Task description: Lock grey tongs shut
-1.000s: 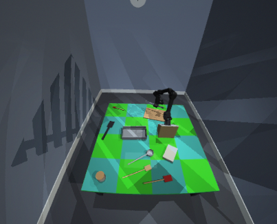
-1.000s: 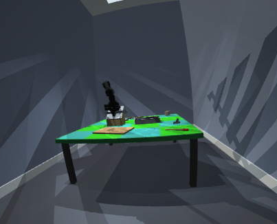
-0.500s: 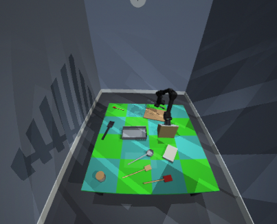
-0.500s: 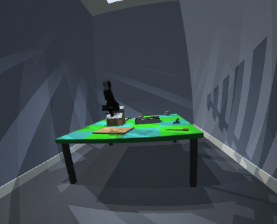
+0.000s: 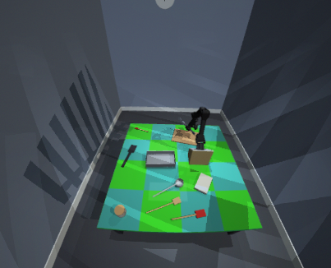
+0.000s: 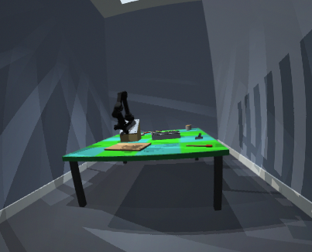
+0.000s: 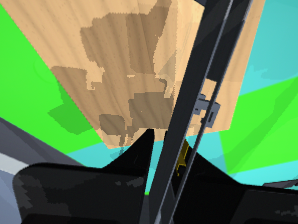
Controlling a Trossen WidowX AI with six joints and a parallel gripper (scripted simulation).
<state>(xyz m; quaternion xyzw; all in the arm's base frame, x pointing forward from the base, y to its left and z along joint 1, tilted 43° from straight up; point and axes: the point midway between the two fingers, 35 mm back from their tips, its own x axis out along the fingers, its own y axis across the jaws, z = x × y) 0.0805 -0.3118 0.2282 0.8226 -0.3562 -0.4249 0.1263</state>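
The wooden board is 1 cm behind my gripper tip and 11 cm below it. Also, from my gripper tip: grey roasting tin: 29 cm ahead, 39 cm to the left, 9 cm below; white block: 13 cm behind, 64 cm to the left, 11 cm below; red brush: 62 cm ahead, 10 cm to the right, 12 cm below.
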